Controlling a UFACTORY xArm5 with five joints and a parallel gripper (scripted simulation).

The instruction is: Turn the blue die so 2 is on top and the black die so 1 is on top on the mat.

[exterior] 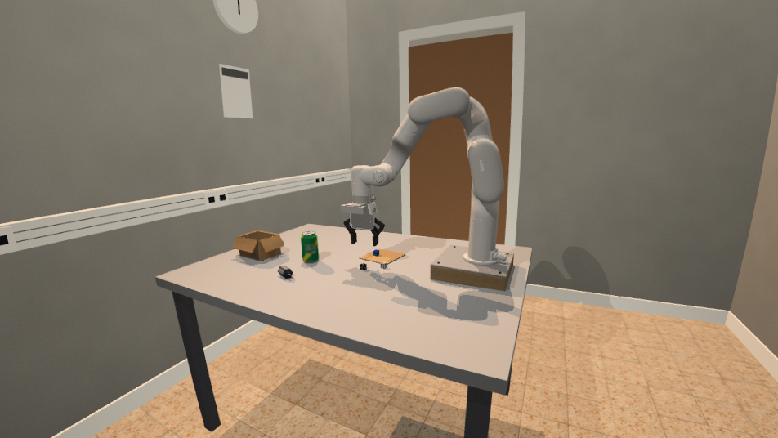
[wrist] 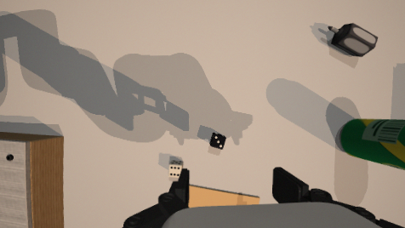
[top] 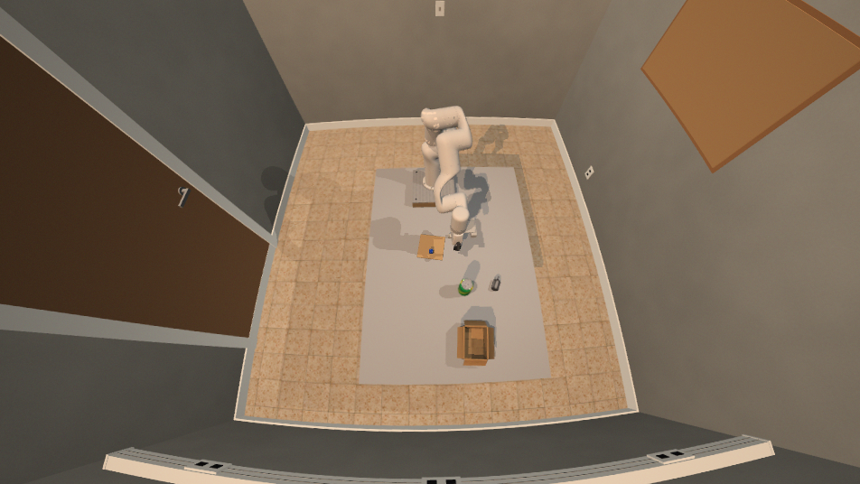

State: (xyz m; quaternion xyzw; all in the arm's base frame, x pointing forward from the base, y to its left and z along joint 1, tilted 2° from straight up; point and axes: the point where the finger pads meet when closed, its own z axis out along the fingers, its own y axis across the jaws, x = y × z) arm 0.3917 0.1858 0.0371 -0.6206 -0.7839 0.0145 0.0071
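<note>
My gripper is now 1 cm past the black die, 3 cm to the right of it and 9 cm above it. From my hand the other things lie so: white die: 6 cm behind, 3 cm to the right, 9 cm below; then mat: 2 cm ahead, 13 cm to the right, 10 cm below; then blue die: 5 cm ahead, 12 cm to the right, 9 cm below.
</note>
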